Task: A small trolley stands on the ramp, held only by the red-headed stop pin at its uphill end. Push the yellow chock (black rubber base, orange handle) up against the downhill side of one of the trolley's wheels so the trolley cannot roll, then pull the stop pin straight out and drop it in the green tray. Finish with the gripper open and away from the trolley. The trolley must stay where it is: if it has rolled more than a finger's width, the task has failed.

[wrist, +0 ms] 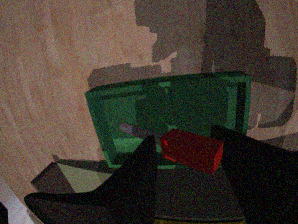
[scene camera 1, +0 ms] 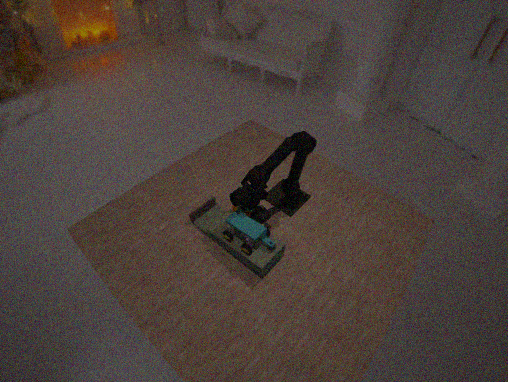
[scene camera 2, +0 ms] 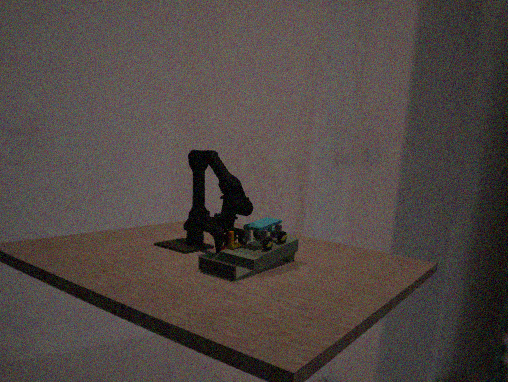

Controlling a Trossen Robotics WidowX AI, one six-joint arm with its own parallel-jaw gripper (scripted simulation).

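My gripper (scene camera 2: 221, 253) is in sight; the wrist view has the gripper (wrist: 183, 136) too. A turquoise trolley (scene camera 1: 253, 230) is visible, but in the wrist view the trolley is out of frame. A green tray (wrist: 195, 109) is visible as well.
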